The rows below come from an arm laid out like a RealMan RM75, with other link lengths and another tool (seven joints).
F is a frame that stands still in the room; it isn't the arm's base.
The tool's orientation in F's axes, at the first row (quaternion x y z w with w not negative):
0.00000, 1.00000, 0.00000, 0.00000
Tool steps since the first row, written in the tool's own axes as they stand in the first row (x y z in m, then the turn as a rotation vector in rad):
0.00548, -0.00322, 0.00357, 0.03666, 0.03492, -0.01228
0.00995, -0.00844, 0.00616, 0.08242, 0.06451, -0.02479
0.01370, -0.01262, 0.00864, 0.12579, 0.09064, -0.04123
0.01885, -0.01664, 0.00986, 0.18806, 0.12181, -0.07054
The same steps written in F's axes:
-0.00548, -0.00322, -0.00357, -0.03666, 0.03492, 0.01228
-0.00995, -0.00844, -0.00616, -0.08242, 0.06451, 0.02479
-0.01370, -0.01262, -0.00864, -0.12579, 0.09064, 0.04123
-0.01885, -0.01664, -0.00986, -0.18806, 0.12181, 0.07054

